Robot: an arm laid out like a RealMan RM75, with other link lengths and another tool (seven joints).
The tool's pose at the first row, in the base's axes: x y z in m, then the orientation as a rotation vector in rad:
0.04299 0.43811 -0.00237 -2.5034 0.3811 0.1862
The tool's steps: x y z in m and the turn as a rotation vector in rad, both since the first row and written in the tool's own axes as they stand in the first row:
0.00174 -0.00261 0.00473 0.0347 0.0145 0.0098
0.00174 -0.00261 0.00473 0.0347 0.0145 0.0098
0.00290 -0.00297 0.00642 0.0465 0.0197 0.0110
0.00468 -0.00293 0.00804 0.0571 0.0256 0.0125
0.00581 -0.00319 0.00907 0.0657 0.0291 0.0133
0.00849 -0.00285 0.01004 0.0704 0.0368 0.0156
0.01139 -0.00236 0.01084 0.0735 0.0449 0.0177
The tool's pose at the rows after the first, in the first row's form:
0.04523 0.44249 -0.00519 -2.4704 0.3993 0.1641
0.04523 0.44249 -0.00519 -2.4704 0.3993 0.1641
0.04637 0.44349 -0.00663 -2.4595 0.4028 0.1554
0.04797 0.44399 -0.00835 -2.4498 0.4070 0.1463
0.04907 0.44453 -0.00930 -2.4417 0.4093 0.1404
0.05147 0.44421 -0.01085 -2.4380 0.4152 0.1308
0.05403 0.44363 -0.01239 -2.4359 0.4210 0.1210

